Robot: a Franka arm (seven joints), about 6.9 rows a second.
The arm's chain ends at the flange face. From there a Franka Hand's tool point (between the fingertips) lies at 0.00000 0.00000 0.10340 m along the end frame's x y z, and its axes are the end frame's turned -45 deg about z.
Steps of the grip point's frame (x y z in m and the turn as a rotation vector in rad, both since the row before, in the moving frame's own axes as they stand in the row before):
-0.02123, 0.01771, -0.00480, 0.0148, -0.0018, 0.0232
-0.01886, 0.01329, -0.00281, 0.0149, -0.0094, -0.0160
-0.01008, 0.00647, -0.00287, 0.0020, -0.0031, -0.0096
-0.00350, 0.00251, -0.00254, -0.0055, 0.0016, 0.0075
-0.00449, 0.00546, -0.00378, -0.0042, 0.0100, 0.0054
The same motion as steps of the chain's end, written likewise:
-0.00129, 0.02850, -0.00479, 0.0092, -0.0117, 0.0232
-0.00216, 0.02312, -0.00279, 0.0039, -0.0172, -0.0160
-0.00218, 0.01162, -0.00287, -0.0008, -0.0036, -0.0096
-0.00122, 0.00396, -0.00254, -0.0028, 0.0050, 0.0075
-0.00035, 0.00746, -0.00377, 0.0041, 0.0100, 0.0054

